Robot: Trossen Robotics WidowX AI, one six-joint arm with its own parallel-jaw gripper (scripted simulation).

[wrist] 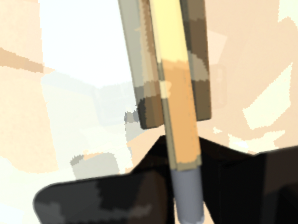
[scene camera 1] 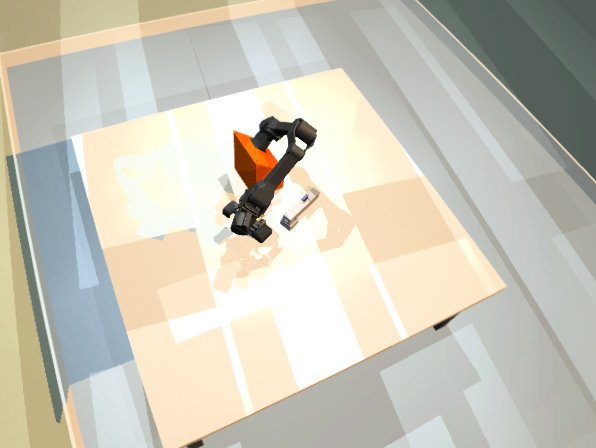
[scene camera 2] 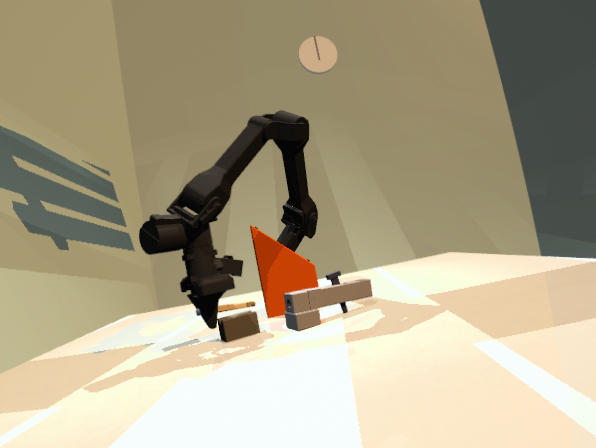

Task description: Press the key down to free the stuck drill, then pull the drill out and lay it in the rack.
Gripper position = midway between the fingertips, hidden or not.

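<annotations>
With my gripper [scene camera 2: 212, 328] I am holding a drill.
</annotations>
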